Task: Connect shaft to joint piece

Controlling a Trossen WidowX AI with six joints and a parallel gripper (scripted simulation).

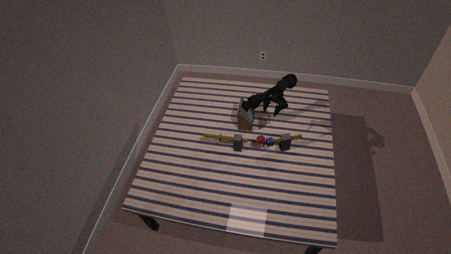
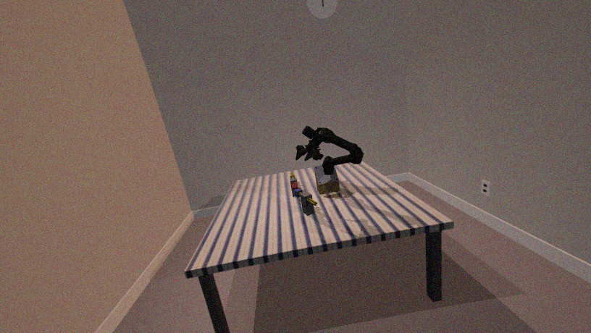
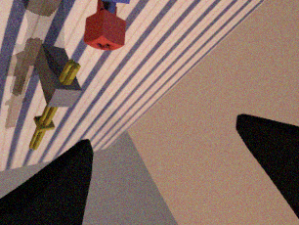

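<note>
Now: the red square joint piece 7 cm ahead of my gripper tip, 3 cm to the right of it and 18 cm below it.
</note>
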